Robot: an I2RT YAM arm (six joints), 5 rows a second.
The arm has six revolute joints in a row. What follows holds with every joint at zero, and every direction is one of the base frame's. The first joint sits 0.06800 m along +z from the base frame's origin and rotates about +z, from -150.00 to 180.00 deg. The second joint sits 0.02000 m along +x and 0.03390 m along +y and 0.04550 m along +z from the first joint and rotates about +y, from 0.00 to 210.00 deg. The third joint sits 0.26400 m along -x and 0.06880 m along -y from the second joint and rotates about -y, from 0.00 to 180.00 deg. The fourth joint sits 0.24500 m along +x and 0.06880 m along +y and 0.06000 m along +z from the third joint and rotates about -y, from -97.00 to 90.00 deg. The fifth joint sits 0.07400 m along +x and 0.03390 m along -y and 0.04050 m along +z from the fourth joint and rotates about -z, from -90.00 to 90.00 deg. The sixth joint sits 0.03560 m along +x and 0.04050 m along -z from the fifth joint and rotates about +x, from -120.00 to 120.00 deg. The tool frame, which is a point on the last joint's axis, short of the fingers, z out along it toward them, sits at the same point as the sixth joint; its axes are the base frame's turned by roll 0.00, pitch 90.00 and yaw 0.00 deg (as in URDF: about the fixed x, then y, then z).
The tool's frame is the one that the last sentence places.
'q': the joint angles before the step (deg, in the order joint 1, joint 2, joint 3, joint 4, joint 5, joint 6). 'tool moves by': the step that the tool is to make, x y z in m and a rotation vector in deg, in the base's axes. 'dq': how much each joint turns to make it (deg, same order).
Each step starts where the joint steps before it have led.
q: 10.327 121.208 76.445 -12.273 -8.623 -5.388
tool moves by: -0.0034 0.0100 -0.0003 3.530 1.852 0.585
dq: 1.152 -0.022 0.004 -0.727 -2.910 2.574
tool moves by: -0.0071 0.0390 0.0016 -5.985 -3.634 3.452
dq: 5.798 -0.003 0.058 1.733 6.888 -1.723
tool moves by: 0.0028 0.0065 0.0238 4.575 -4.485 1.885
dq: 0.437 -2.567 0.346 2.814 -3.279 0.657
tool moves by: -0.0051 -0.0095 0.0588 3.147 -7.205 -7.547
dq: -0.653 -8.086 -0.026 0.333 4.176 5.575
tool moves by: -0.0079 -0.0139 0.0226 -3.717 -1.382 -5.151
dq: -1.012 -3.952 -0.019 -3.671 5.722 -0.201
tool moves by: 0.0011 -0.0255 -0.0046 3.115 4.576 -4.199
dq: -3.641 -0.098 0.007 -3.821 -2.440 3.395
